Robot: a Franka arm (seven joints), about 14 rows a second.
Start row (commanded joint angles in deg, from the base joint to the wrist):
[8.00, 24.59, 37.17, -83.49, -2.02, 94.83, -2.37]
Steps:
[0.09, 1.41, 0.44, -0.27, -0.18, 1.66, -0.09]
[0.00, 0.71, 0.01, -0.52, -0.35, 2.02, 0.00]
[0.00, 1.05, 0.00, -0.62, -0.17, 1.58, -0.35]
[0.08, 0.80, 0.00, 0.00, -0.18, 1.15, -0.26]
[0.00, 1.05, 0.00, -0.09, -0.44, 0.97, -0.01]
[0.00, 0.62, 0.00, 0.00, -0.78, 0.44, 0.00]
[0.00, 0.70, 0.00, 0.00, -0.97, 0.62, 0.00]
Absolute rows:
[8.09, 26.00, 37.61, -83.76, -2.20, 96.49, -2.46]
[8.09, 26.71, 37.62, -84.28, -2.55, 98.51, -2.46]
[8.09, 27.76, 37.62, -84.90, -2.72, 100.09, -2.81]
[8.17, 28.56, 37.62, -84.90, -2.90, 101.24, -3.07]
[8.17, 29.61, 37.62, -84.99, -3.34, 102.21, -3.08]
[8.17, 30.23, 37.62, -84.99, -4.12, 102.65, -3.08]
[8.17, 30.93, 37.62, -84.99, -5.09, 103.27, -3.08]

